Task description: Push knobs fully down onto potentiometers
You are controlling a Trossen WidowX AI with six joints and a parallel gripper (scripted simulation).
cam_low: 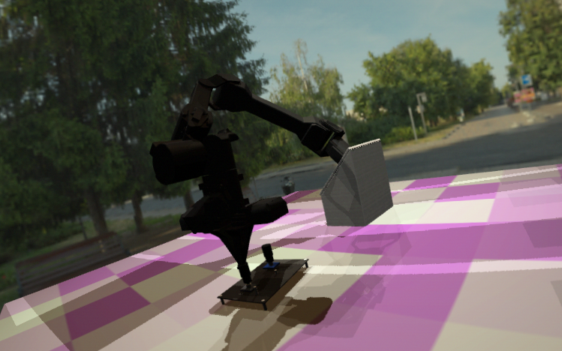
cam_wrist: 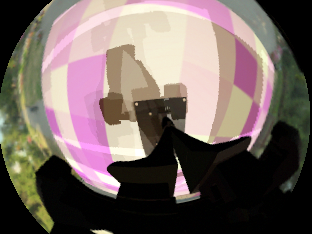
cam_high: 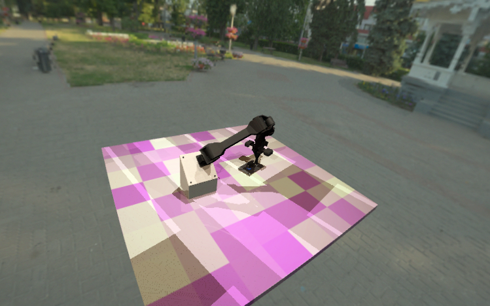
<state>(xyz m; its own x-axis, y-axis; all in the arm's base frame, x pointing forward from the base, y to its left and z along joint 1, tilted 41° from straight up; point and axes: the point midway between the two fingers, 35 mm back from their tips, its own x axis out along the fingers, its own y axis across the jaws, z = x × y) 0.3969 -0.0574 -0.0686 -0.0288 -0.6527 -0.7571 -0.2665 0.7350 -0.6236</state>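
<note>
The grey potentiometer is 30 mm below my gripper tip.
</note>
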